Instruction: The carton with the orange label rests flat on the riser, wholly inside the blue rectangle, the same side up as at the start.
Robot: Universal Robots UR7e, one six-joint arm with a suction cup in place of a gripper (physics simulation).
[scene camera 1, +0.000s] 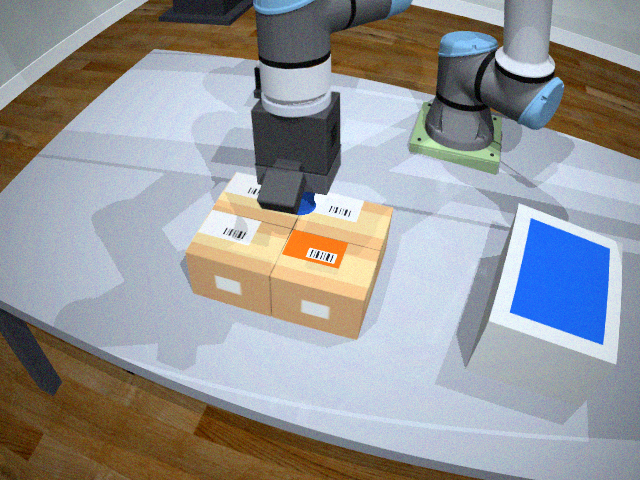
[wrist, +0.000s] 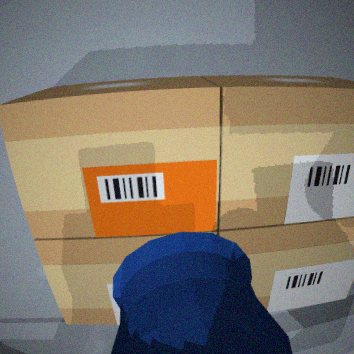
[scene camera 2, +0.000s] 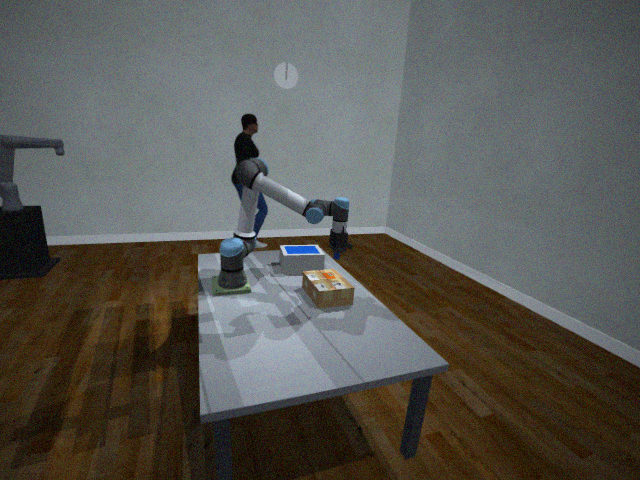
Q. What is the suction cup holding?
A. Nothing.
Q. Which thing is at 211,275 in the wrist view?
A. The suction cup.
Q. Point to a white riser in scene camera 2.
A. At 294,259
